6 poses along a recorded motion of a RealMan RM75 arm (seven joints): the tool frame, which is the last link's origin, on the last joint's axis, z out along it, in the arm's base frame.
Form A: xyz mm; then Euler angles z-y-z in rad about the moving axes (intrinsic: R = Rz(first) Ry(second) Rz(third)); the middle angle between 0 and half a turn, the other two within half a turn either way.
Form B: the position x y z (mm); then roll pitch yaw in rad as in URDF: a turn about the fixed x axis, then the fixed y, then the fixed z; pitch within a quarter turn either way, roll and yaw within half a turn. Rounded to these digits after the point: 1 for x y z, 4 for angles.
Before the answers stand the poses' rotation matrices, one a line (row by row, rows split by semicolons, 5 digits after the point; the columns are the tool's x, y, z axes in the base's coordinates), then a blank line. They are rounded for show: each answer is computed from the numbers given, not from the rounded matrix.
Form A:
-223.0, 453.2, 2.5, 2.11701, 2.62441, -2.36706
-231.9, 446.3, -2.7, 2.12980, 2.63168, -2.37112
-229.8, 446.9, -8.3, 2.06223, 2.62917, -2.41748
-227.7, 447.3, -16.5, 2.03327, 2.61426, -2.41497
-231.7, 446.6, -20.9, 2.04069, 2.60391, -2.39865
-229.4, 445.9, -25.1, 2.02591, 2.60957, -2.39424
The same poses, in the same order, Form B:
0.27490 0.92653 -0.25684; 0.89417 -0.14818 0.42249; 0.35340 -0.34580 -0.86922
0.25831 0.93074 -0.25886; 0.90033 -0.13478 0.41380; 0.35025 -0.33995 -0.87279
0.27599 0.93290 -0.23136; 0.88822 -0.15557 0.43227; 0.36727 -0.32480 -0.87156
0.30639 0.92505 -0.22452; 0.87445 -0.18032 0.45037; 0.37613 -0.33432 -0.86415
0.31672 0.91973 -0.23190; 0.87030 -0.18456 0.45664; 0.37719 -0.34645 -0.85890
0.33266 0.91631 -0.22298; 0.86654 -0.20371 0.45564; 0.37208 -0.34480 -0.86178

-223.0, 453.2, 2.5, -2.7630, -0.3612, 1.2725
-231.9, 446.3, -2.7, -2.7702, -0.3578, 1.2914
-229.8, 446.9, -8.3, -2.7849, -0.3761, 1.2695
-227.7, 447.3, -16.5, -2.7725, -0.3856, 1.2338
-231.7, 446.6, -20.9, -2.7582, -0.3868, 1.2218
-229.4, 445.9, -25.1, -2.7610, -0.3813, 1.2042

